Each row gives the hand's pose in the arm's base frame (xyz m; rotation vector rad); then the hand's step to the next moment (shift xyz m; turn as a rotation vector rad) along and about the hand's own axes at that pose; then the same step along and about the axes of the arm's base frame.
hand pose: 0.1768 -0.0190 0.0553 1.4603 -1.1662 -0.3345
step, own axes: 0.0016 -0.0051 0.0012 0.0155 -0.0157 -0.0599
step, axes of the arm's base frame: 0.0022 -0.0029 -0.0041 0.0599 0.0200 0.0094
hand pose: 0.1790 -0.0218 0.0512 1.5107 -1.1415 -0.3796
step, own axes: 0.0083 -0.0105 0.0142 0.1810 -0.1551 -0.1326
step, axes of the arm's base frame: -0.0022 -0.0161 -0.0107 0.2554 -0.0889 -0.0356
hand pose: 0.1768 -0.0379 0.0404 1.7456 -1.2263 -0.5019
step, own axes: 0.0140 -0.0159 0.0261 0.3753 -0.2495 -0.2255
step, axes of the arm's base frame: -0.0053 -0.0227 -0.0242 0.4554 -0.2125 -0.0372
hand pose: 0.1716 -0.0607 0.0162 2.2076 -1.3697 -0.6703
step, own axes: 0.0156 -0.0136 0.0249 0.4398 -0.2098 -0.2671
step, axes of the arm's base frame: 0.0000 -0.0117 -0.0302 0.4788 -0.2819 0.0086
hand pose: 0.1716 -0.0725 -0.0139 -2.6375 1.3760 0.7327
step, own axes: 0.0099 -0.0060 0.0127 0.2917 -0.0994 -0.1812
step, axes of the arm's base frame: 0.0047 -0.0003 -0.0165 0.2876 -0.2117 0.0152
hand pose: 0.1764 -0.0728 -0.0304 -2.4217 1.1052 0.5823
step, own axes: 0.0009 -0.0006 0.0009 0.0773 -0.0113 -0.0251
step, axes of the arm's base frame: 0.0008 0.0003 -0.0011 0.0600 -0.0531 -0.0178
